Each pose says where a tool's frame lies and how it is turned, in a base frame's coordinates. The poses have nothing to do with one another.
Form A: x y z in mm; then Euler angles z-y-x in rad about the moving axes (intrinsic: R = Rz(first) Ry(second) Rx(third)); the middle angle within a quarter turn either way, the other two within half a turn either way.
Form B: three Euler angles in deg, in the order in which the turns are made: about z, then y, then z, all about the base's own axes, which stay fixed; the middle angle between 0 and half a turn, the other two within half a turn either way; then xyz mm. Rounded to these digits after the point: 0 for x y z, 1 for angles.
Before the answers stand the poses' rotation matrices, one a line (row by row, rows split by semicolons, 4 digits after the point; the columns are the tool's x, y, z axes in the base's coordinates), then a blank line. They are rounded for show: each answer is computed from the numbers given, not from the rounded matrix.
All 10 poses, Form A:
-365, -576, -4, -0.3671, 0.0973, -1.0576
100, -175, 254, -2.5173, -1.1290, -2.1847
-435, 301, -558, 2.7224, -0.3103, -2.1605
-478, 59, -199, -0.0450, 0.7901, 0.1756
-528, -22, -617, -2.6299, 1.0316, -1.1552
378, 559, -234, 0.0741, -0.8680, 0.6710
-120, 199, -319, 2.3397, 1.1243, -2.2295
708, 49, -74, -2.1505, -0.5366, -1.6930
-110, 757, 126, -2.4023, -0.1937, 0.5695
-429, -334, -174, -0.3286, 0.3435, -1.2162
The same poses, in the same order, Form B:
0.9290 0.0972 0.3572; -0.3572 0.4886 0.7960; -0.0971 -0.8671 0.4886
-0.3469 -0.9363 0.0553; -0.2499 0.0355 -0.9676; 0.9040 -0.3495 -0.2463
-0.8698 -0.0054 -0.4934; 0.3876 0.6113 -0.6900; 0.3053 -0.7914 -0.5296
0.7031 0.1683 0.6909; -0.0317 0.9780 -0.2060; -0.7104 0.1229 0.6930
-0.4477 0.8822 0.1459; -0.2514 0.0324 -0.9673; -0.8581 -0.4697 0.2073
0.6446 -0.5311 -0.5499; 0.0479 0.7459 -0.6643; 0.7630 0.4019 0.5062
-0.3003 0.9359 -0.1844; 0.3103 -0.0870 -0.9466; -0.9020 -0.3415 -0.2643
-0.4708 -0.3799 0.7962; -0.7190 -0.3577 -0.5958; 0.5112 -0.8530 -0.1048
-0.7251 0.6441 -0.2435; -0.6612 -0.5524 0.5077; 0.1925 0.5291 0.8264
0.8912 -0.1869 0.4133; -0.3039 0.4306 0.8499; -0.3368 -0.8830 0.3269

-83.6, 60.7, 65.8, -365, -576, -4
-158.9, 104.3, -86.7, 100, -175, 254
-111.1, 122.0, -125.6, -435, 301, -558
9.8, 46.1, -16.6, -478, 59, -199
-28.7, 78.0, -81.4, -528, -22, -617
152.2, 59.6, -129.6, 378, 559, -234
-20.7, 105.3, -101.0, -120, 199, -319
-120.9, 96.0, -36.8, 708, 49, -74
110.0, 34.3, 115.6, -110, 757, 126
-69.1, 70.9, 64.1, -429, -334, -174

